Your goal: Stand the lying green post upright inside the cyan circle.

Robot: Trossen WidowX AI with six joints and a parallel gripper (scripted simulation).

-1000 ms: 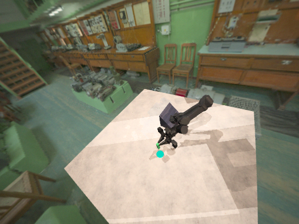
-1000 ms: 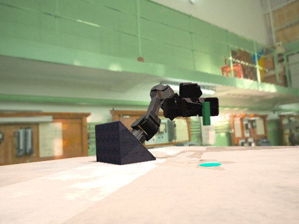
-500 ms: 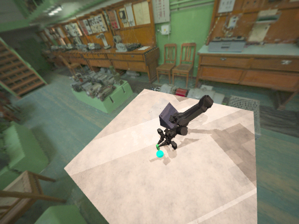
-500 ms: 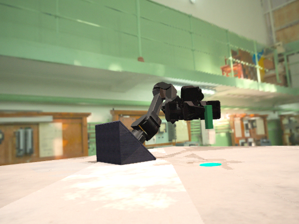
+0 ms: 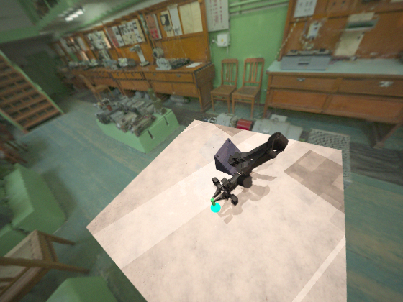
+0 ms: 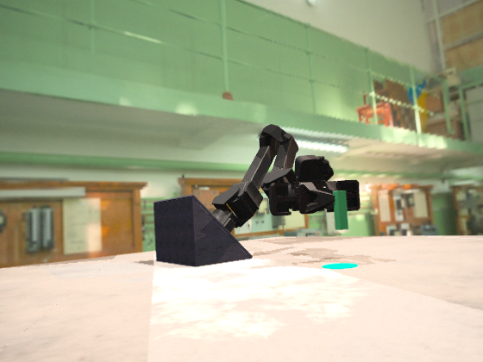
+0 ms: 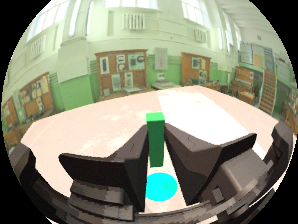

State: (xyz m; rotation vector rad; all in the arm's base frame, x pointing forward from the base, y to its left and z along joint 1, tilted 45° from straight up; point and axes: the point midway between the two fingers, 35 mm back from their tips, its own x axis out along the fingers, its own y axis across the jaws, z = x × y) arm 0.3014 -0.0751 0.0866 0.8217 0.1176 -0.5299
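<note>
My gripper tip is now 12 cm above the cyan circle and 1 cm past it. Round my gripper tip: green post: 2 cm below.
</note>
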